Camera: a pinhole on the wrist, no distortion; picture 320 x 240 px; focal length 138.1 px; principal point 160.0 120.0 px. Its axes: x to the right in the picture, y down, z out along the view. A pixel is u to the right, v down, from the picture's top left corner.
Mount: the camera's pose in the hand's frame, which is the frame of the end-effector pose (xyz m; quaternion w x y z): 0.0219 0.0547 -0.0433 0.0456 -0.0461 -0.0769 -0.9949
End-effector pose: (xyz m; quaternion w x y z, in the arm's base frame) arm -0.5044 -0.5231 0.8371 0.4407 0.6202 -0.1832 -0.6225
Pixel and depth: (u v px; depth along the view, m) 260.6 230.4 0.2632
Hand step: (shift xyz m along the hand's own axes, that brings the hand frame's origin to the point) -0.1253 -0.1270 0.2659
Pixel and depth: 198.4 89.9 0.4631
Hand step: -0.0764 0.2161 0.4100
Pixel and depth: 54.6 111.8 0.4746
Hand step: 0.4185 0.1874 0.3837
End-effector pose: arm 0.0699 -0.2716 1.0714 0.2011 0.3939 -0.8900 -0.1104
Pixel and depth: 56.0 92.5 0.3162
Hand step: 0.2786 0.1863 0.2349
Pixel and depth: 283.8 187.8 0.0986
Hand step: -0.0527 0.0152 0.0696
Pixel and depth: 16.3 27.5 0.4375
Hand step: 0.4817 0.4499 0.2986
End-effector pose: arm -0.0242 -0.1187 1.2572 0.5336 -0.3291 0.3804 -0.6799
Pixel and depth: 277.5 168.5 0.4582
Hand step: -0.3101 -0.0642 0.4700
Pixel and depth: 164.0 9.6 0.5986
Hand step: 0.0086 0.6182 0.4762
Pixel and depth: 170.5 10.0 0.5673
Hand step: -0.0170 0.5849 0.4519
